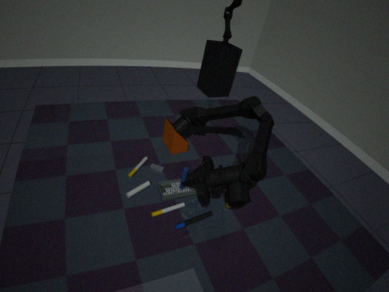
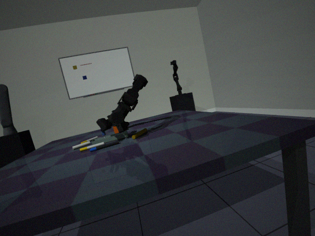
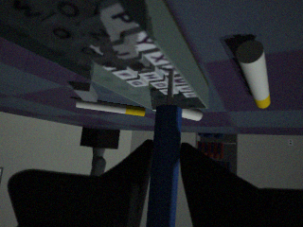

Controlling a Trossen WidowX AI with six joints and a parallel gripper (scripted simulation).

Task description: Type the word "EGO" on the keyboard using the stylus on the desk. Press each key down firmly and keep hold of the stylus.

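My gripper tip is now 6 cm above the E key. From my gripper tip the other things lie so: yellow marker: 19 cm to the left, 6 cm below, 6 cm ahead; stylus: 1 cm below; grey eraser: 15 cm behind, 6 cm below, 3 cm to the right.
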